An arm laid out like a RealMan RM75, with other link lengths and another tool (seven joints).
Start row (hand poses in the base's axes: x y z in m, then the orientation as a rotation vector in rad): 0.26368, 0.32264, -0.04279, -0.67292, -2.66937, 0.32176
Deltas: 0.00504, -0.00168, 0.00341, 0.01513, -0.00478, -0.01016; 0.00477, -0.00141, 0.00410, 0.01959, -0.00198, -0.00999; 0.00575, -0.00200, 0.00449, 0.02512, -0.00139, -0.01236; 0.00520, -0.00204, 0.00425, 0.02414, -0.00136, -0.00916; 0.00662, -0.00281, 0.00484, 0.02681, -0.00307, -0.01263; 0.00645, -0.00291, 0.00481, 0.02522, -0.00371, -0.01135; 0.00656, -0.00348, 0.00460, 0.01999, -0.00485, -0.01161; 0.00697, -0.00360, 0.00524, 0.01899, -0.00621, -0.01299; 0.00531, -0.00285, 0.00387, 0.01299, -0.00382, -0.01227; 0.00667, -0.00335, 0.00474, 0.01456, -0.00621, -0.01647; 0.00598, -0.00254, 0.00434, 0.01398, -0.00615, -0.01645
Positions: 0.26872, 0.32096, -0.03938, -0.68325, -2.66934, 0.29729; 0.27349, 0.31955, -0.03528, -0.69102, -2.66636, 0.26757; 0.27924, 0.31755, -0.03079, -0.69990, -2.66123, 0.22996; 0.28444, 0.31551, -0.02654, -0.70473, -2.65703, 0.19462; 0.29106, 0.31270, -0.02170, -0.71362, -2.65238, 0.15431; 0.29751, 0.30979, -0.01689, -0.72135, -2.64853, 0.11633; 0.30407, 0.30631, -0.01229, -0.73127, -2.64593, 0.08489; 0.31104, 0.30271, -0.00705, -0.74355, -2.64389, 0.05393; 0.31635, 0.29986, -0.00318, -0.75626, -2.64057, 0.03197; 0.32302, 0.29651, 0.00156, -0.77442, -2.63736, 0.00588; 0.32900, 0.29397, 0.00590, -0.79267, -2.63391, -0.01945
